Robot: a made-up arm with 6 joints. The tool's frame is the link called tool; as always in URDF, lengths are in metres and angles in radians. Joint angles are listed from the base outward.
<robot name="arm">
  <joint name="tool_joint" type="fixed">
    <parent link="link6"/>
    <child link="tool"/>
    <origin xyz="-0.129 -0.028 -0.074" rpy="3.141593 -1.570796 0"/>
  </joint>
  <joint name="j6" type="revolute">
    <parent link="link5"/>
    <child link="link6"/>
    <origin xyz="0.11 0.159 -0.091" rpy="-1.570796 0 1.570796"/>
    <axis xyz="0 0 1"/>
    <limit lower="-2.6" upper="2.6"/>
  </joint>
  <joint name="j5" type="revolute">
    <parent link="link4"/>
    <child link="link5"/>
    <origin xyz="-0.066 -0.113 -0.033" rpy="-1.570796 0 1.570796"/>
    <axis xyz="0 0 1"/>
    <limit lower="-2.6" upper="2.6"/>
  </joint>
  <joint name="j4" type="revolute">
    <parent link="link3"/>
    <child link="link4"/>
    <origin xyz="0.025 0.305 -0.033"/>
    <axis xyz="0 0 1"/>
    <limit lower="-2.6" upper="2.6"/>
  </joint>
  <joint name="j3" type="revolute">
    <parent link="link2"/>
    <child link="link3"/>
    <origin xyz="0.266 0.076 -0.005" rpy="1.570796 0 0"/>
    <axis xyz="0 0 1"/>
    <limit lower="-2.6" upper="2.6"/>
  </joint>
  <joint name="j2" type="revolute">
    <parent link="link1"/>
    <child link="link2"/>
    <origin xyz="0.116 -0.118 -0.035" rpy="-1.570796 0 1.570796"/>
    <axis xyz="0 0 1"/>
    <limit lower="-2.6" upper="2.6"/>
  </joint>
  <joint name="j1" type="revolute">
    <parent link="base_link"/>
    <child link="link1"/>
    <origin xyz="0 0 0.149" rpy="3.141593 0 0"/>
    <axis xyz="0 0 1"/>
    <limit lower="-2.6" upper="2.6"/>
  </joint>
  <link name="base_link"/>
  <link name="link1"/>
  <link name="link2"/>
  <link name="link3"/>
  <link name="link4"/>
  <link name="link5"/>
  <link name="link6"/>
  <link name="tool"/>
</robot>
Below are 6 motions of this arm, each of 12 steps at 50 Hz.
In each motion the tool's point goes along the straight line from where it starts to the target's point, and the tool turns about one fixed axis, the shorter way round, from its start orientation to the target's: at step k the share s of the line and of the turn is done. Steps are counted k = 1, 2, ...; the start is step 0. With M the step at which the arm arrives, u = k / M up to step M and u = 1 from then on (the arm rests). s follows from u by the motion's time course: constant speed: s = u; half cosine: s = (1 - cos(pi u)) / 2; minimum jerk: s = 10 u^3 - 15 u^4 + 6 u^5.
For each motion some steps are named. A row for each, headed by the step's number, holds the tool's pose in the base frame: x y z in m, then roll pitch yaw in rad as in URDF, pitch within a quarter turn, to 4 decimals.
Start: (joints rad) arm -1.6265 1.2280 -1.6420 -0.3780 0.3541 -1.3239
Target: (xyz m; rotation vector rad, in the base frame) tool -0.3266 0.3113 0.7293 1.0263 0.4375 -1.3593
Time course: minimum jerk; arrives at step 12
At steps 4, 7, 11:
4: -0.2578 0.2981 0.7714 0.3014 1.0991 -1.3444
7: -0.2964 0.3055 0.7478 0.4767 0.9864 -1.2544
11: -0.3262 0.3112 0.7296 0.5825 0.8956 -1.2164

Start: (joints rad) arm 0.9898 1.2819 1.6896 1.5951 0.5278 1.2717
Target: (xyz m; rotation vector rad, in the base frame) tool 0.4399 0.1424 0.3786 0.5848 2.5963 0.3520
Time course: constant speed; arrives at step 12
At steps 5, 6, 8, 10, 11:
5: 0.4301 0.1593 0.3597 2.7042 0.3134 2.6290
6: 0.4315 0.1569 0.3624 2.7136 0.3231 2.6283
8: 0.4343 0.1521 0.3678 2.7324 0.3427 2.6271
10: 0.4371 0.1472 0.3732 2.7512 0.3623 2.6263
11: 0.4385 0.1448 0.3759 2.7607 0.3720 2.6261

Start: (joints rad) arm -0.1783 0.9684 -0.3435 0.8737 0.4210 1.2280
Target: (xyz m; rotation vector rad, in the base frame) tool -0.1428 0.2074 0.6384 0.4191 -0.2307 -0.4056
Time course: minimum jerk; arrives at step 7
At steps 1, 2, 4, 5, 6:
1: -0.1412 0.2106 0.6299 0.4266 -0.1489 -0.4708
2: -0.1414 0.2102 0.6310 0.4304 -0.1470 -0.4676
4: -0.1422 0.2086 0.6352 0.4456 -0.1395 -0.4546
5: -0.1426 0.2079 0.6371 0.4526 -0.1362 -0.4486
6: -0.1428 0.2075 0.6382 0.4564 -0.1344 -0.4453

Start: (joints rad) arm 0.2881 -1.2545 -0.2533 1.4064 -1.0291 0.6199
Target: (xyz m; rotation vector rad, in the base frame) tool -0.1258 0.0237 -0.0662 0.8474 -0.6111 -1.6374
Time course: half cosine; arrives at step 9
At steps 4, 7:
4: -0.1178 0.0327 -0.0822 0.9735 0.1941 -1.6575
7: -0.1242 0.0255 -0.0694 0.9172 0.2067 -1.6729

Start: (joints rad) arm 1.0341 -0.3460 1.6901 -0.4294 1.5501 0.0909
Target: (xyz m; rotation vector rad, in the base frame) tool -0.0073 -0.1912 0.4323 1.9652 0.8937 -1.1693
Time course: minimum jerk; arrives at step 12
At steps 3, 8, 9, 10, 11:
3: 0.0257 -0.2020 0.4574 2.8739 1.2331 0.5152
8: 0.0004 -0.1937 0.4382 2.6967 1.1582 0.5257
9: -0.0035 -0.1925 0.4352 2.6717 1.1467 0.5301
10: -0.0060 -0.1916 0.4333 2.6560 1.1394 0.5331
11: -0.0071 -0.1913 0.4324 2.6490 1.1361 0.5346

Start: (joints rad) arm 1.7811 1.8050 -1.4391 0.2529 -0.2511 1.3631
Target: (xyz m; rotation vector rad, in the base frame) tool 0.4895 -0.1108 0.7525 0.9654 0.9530 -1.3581
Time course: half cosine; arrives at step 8
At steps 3, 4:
3: 0.4994 -0.0853 0.7420 -0.1473 1.2096 -1.6588
4: 0.4966 -0.0924 0.7449 -0.1070 1.2169 -1.6381

